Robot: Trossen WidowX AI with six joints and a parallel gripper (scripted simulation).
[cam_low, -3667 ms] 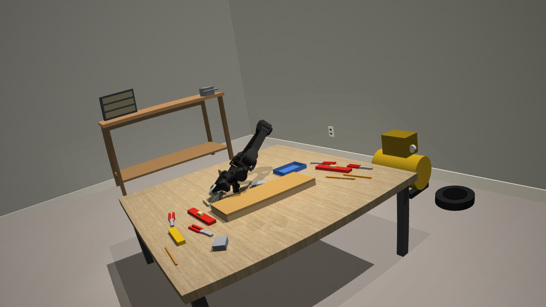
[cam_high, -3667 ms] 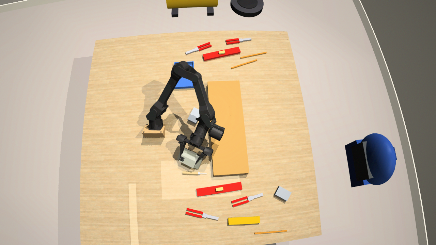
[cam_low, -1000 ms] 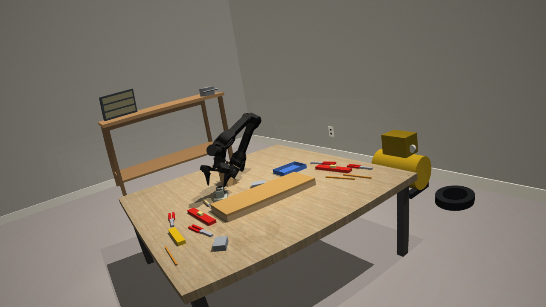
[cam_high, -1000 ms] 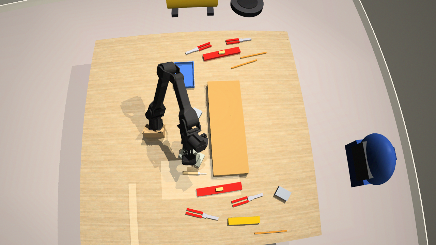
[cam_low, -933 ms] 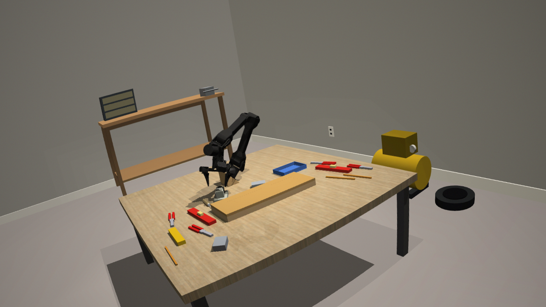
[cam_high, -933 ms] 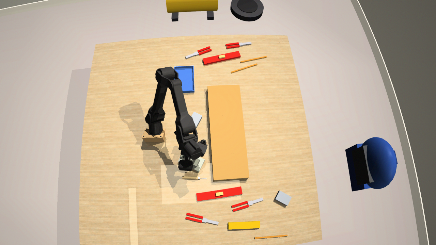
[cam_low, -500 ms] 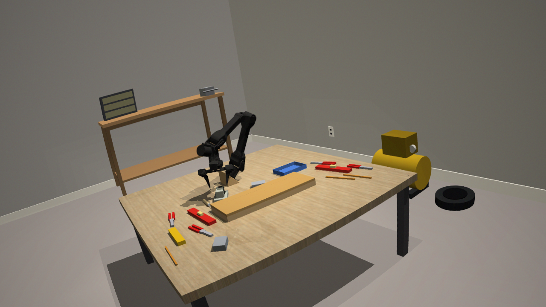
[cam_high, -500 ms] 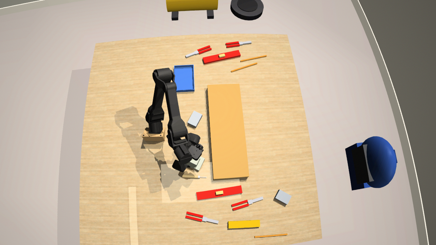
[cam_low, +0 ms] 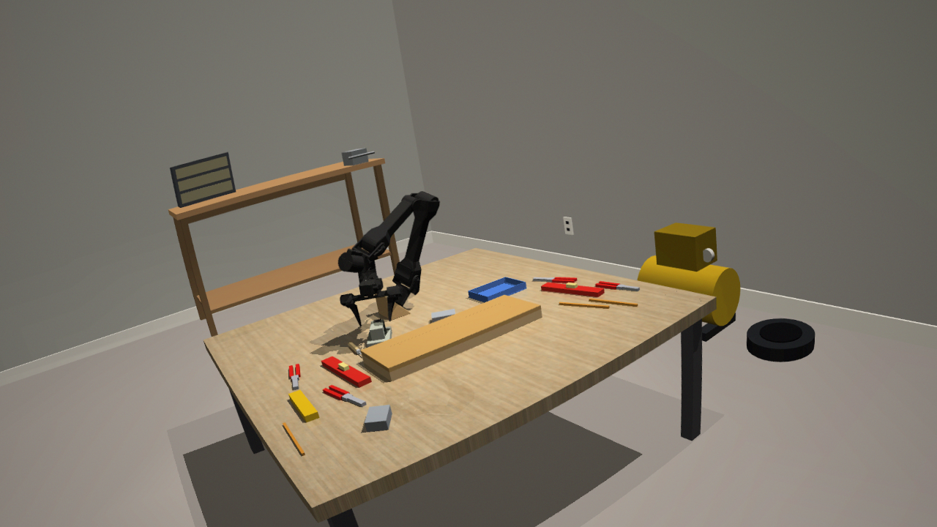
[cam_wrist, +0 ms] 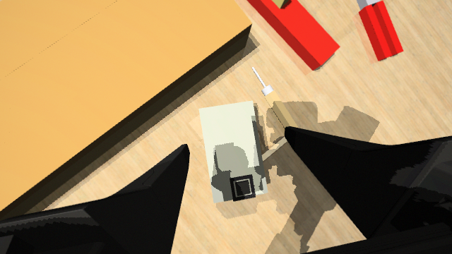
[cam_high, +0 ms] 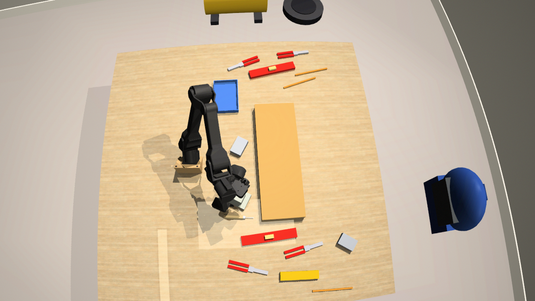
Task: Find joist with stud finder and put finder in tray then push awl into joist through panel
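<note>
Right now my gripper tip is 3 cm past the stud finder, 2 cm above it and 1 cm to the right of it. The rest, counted from my gripper tip: yellow block 32 cm to the right, 26 cm ahead, 6 cm below; awl 8 cm to the right, 6 cm below, 2 cm ahead; blue tray 48 cm to the left, 9 cm behind, 5 cm below.
</note>
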